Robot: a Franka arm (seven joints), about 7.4 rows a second.
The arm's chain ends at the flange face. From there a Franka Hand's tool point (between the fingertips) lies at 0.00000 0.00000 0.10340 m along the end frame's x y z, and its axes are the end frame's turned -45 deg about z.
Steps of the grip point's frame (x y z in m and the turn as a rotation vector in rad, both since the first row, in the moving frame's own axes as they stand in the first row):
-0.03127, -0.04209, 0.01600, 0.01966, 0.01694, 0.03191
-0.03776, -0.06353, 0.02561, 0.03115, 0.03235, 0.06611
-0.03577, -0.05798, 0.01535, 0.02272, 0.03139, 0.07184
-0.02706, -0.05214, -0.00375, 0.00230, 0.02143, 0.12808
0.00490, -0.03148, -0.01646, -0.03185, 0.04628, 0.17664
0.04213, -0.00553, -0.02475, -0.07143, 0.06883, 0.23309
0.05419, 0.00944, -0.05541, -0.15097, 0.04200, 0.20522
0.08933, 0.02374, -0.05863, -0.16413, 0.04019, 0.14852
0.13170, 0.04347, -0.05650, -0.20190, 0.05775, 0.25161
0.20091, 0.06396, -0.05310, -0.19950, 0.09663, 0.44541
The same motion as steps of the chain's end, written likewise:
-0.05172, -0.00497, 0.01603, 0.02588, -0.00192, 0.03191
-0.07186, -0.01359, 0.02571, 0.04490, 0.00085, 0.06611
-0.06707, -0.01178, 0.01543, 0.03826, 0.00613, 0.07184
-0.05751, -0.01609, -0.00373, 0.01678, 0.01353, 0.12808
-0.02457, -0.02518, -0.01630, 0.01020, 0.05525, 0.17664
0.01576, -0.03508, -0.02424, -0.00184, 0.09918, 0.23309
0.03185, -0.04096, -0.05415, -0.07705, 0.13645, 0.20522
0.06581, -0.05647, -0.05716, -0.08764, 0.14448, 0.14852
0.10653, -0.07511, -0.05424, -0.10193, 0.18360, 0.25161
0.16816, -0.10878, -0.05061, -0.07274, 0.20940, 0.44541

